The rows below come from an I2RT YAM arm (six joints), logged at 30 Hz.
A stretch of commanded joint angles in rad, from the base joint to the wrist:
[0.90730 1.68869 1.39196 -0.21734 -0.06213 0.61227]
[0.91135 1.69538 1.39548 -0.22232 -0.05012 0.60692]
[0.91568 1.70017 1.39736 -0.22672 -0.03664 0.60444]
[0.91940 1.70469 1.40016 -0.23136 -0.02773 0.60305]
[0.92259 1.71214 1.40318 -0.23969 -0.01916 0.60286]
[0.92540 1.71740 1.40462 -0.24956 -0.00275 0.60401]
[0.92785 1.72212 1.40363 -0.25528 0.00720 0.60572]
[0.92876 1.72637 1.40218 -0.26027 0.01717 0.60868]
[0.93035 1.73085 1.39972 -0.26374 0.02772 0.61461]
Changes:
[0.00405 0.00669 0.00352 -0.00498 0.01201 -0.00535]
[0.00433 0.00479 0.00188 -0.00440 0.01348 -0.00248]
[0.00372 0.00452 0.00280 -0.00464 0.00891 -0.00139]
[0.00319 0.00745 0.00302 -0.00833 0.00857 -0.00019]
[0.00281 0.00526 0.00144 -0.00987 0.01641 0.00115]
[0.00245 0.00472 -0.00099 -0.00572 0.00995 0.00171]
[0.00091 0.00425 -0.00145 -0.00499 0.00997 0.00296]
[0.00159 0.00448 -0.00246 -0.00347 0.01055 0.00593]

